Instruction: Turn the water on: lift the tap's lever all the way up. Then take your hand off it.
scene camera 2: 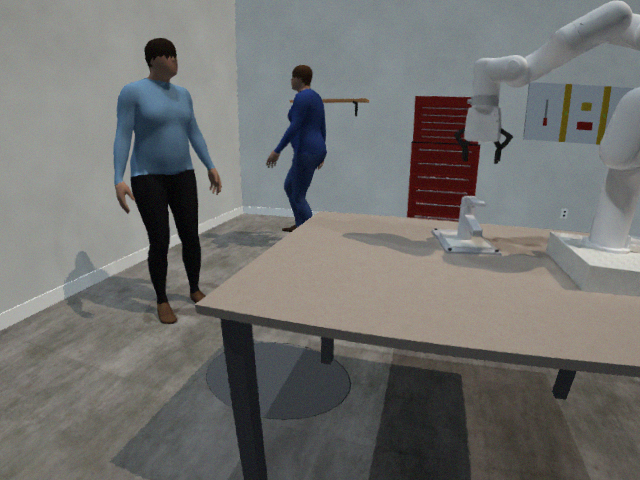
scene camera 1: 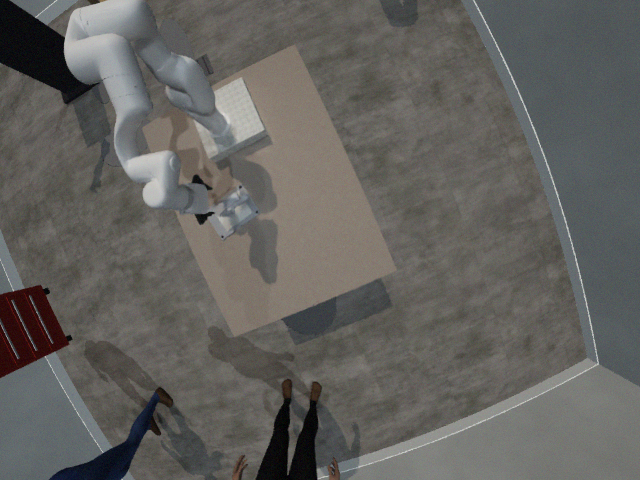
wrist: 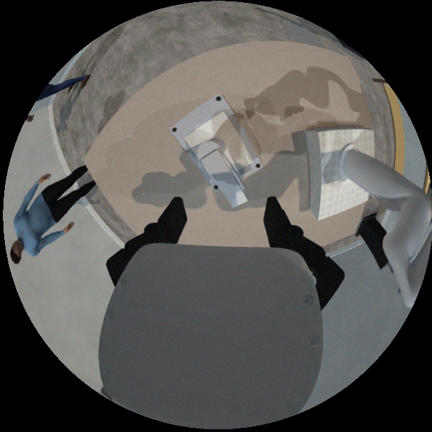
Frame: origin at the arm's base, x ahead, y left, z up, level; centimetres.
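Where they show: gripper, fingertip midpoint: (scene camera 2: pixel 480 162) (scene camera 1: pixel 210 201); arm's base, origin of the base link: (scene camera 2: pixel 604 246) (scene camera 1: pixel 218 125).
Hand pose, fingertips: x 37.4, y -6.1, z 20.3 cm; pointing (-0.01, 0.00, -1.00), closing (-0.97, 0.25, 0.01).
Things, the pixels of their top centre, and the offset from my fingertips. "spot": a spot on its surface instead. Level surfaces: height alone.
- white tap, surface spot: (scene camera 2: pixel 466 219) spot: dy +0.7, dx +2.3, dz -17.8 cm
- pale square base plate, surface spot: (scene camera 1: pixel 224 230) spot: dy -10.7, dx +9.1, dz -25.8 cm
- tan table, its level: dz -26.7 cm
The white tap (scene camera 2: pixel 466 219) (wrist: pixel 226 176) stands upright on a pale square base plate (scene camera 1: pixel 224 230) (scene camera 2: pixel 448 242) (wrist: pixel 187 131) with dark corner screws. Its lever (scene camera 2: pixel 476 200) (wrist: pixel 215 160) sits on top of the body and points the same way as the spout (wrist: pixel 239 198). In the second scene view the lever looks close to level, dipping slightly at its tip, with a gap above the spout. My gripper (scene camera 2: pixel 481 160) (wrist: pixel 223 207) is open and empty, pointing down above the tap, with its fingertips apart from the lever. In the first scene view the arm partly hides the gripper.
The tap's plate rests on the tan table (scene camera 1: pixel 310 206) (scene camera 2: pixel 361 279) (wrist: pixel 150 125). The arm's white pedestal block (scene camera 1: pixel 242 108) (scene camera 2: pixel 599 273) (wrist: pixel 330 200) stands beside it. Two people, one in light blue (scene camera 2: pixel 162 124) and one in dark blue (scene camera 2: pixel 308 121), stand beyond the table. A red tool cabinet (scene camera 2: pixel 443 175) is behind.
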